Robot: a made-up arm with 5 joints. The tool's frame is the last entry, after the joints.
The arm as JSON. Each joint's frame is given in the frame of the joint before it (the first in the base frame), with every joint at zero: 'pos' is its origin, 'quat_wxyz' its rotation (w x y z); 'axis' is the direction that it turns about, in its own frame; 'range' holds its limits. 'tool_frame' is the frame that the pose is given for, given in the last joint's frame.
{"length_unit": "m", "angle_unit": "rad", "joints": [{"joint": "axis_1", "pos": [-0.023, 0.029, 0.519], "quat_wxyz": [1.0, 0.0, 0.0, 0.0], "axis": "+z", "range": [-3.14, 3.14]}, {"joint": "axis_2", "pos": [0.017, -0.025, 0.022], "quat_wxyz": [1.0, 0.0, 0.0, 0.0], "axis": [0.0, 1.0, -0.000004], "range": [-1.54, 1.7]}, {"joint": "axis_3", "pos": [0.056, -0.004, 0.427], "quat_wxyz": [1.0, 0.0, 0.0, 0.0], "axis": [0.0, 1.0, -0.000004], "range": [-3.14, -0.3]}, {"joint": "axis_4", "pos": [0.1, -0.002, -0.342], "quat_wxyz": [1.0, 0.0, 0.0, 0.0], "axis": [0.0, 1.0, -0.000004], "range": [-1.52, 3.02]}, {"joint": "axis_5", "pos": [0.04, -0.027, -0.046], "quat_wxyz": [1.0, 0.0, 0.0, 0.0], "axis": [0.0, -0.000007, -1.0], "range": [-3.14, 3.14]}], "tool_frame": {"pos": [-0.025, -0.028, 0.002], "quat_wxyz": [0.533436, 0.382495, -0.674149, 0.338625]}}
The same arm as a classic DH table. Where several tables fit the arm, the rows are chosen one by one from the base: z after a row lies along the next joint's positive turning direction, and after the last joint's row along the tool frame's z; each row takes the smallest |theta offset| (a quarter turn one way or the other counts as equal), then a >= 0, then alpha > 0; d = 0 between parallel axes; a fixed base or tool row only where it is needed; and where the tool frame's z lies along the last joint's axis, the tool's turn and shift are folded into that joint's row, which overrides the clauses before.
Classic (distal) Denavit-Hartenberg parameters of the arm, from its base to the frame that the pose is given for. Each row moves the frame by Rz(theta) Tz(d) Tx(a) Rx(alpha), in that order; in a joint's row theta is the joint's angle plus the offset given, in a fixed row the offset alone. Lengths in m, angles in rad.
base (fixed): d 0, theta0 -0.9003, a -0.037, alpha 0
axis_1: d 0.541, theta0 0.9003, a 0.017, alpha -1.5708
axis_2: d 0, theta0 -1.4404, a 0.4307, alpha 0
axis_3: d 0, theta0 -0.4149, a -0.3563, alpha 0
axis_4: d -0.058, theta0 -1.2863, a -0.04, alpha 1.5708
axis_5: d 0.0365, theta0 0.4891, a 0.0089, alpha 1.3678
tool (fixed): d 0.0372, theta0 -1.5213, a 0, alpha 0
Joint limits (rad, base to tool): -3.14..3.14 -1.54..1.7 -3.14..-0.3 -1.52..3.02 -3.14..3.14

